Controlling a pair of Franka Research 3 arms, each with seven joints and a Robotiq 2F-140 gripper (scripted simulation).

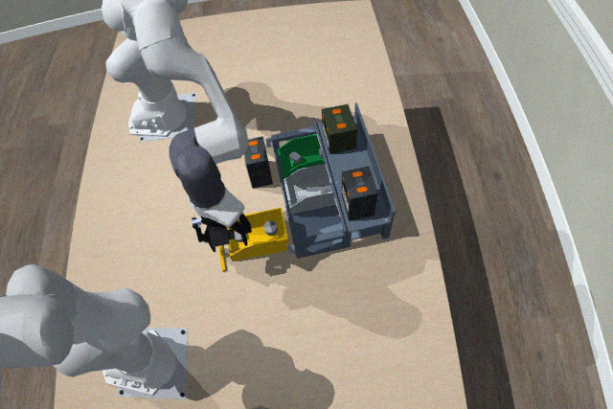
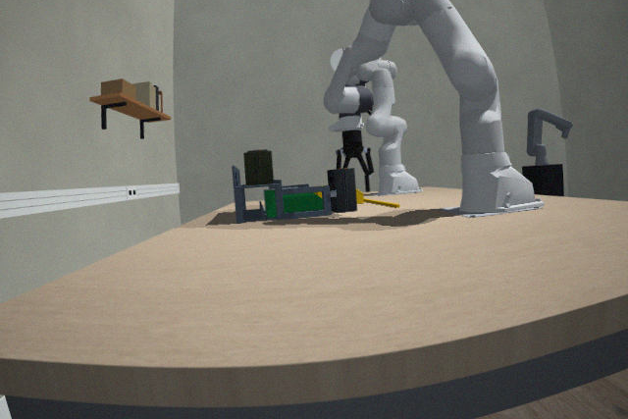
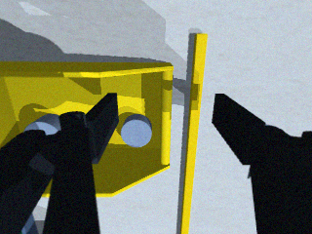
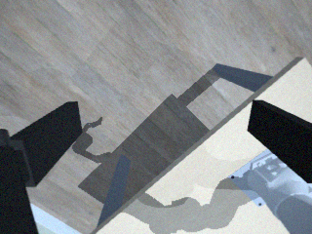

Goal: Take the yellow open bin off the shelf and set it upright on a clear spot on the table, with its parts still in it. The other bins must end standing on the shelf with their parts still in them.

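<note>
The yellow bin lies 8 cm ahead of my left hand, 2 cm to the left of it and 3 cm below it. The rest, counted from my left hand: blue-grey shelf: 28 cm ahead, 16 cm to the left, 1 cm above; then grey bin: 26 cm ahead, 16 cm to the left, 2 cm below; then thin yellow bar: 5 cm behind, 12 cm to the left, 6 cm below.
</note>
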